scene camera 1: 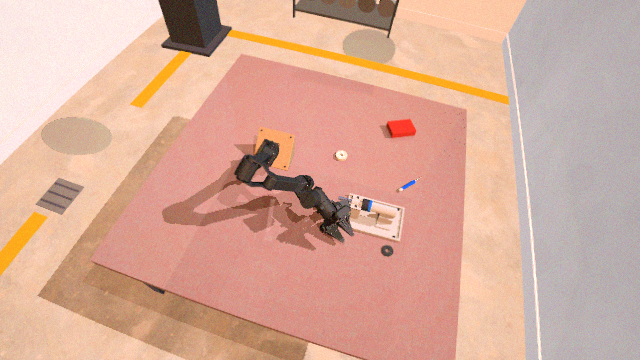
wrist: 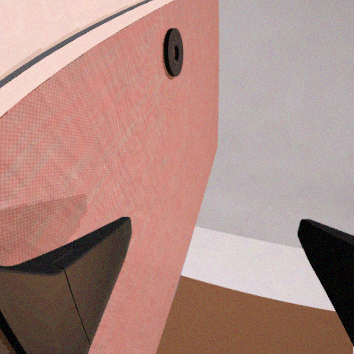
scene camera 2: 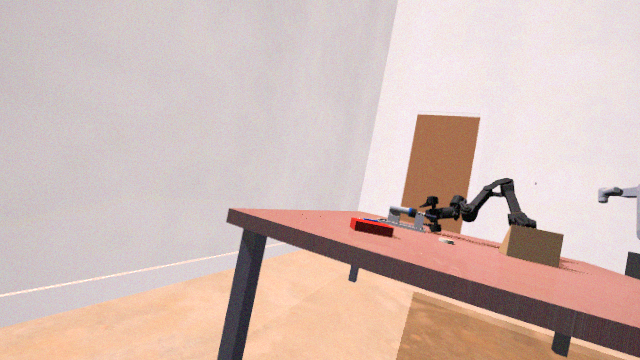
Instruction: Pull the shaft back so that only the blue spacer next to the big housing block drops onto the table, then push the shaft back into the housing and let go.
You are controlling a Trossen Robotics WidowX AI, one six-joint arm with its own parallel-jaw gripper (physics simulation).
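Seen in the pictures: gripper, fingertip midpoint: (scene camera 1: 348, 239) (wrist: 215, 226); arm's base, origin of the base link: (scene camera 1: 271, 149) (scene camera 2: 530, 244).
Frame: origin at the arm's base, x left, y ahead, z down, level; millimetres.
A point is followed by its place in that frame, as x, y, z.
Note:
A pale fixture tray (scene camera 1: 401, 227) lies on the table. It bears the big pale cylindrical housing (scene camera 1: 384, 209) (scene camera 2: 399, 210). A blue spacer (scene camera 1: 370, 205) (scene camera 2: 411, 211) sits at the housing's near-arm end, beside a dark part (scene camera 1: 365, 204) @[-172, 434, -42]. The shaft's grey-blue end (scene camera 1: 344, 198) @[-162, 354, -30] sticks out toward the arm, partly hidden by it. My gripper (scene camera 1: 348, 237) @[-312, 404, -15] (scene camera 2: 429, 216) @[-312, 404, -15] (wrist: 215, 226) @[-312, 404, -15] is open and empty, with its fingers beside the tray's arm-side edge, off the shaft. In the wrist view part of the tray (wrist: 50, 25) shows at upper left; the shaft does not show there.
A black ring (scene camera 1: 383, 251) @[-293, 544, 52] (wrist: 173, 37) @[-270, 558, 52] lies beside the tray. A cream ring (scene camera 1: 337, 156) @[86, 276, 45] (scene camera 2: 446, 240) @[126, 293, 47], a blue pen-like tool (scene camera 1: 409, 185) @[30, 606, 45] and a red box (scene camera 1: 401, 128) @[334, 531, 27] (scene camera 2: 372, 227) @[388, 519, 37] lie on the tray's other side. The arm stands on an orange base board (scene camera 1: 285, 150) @[7, 62, -7].

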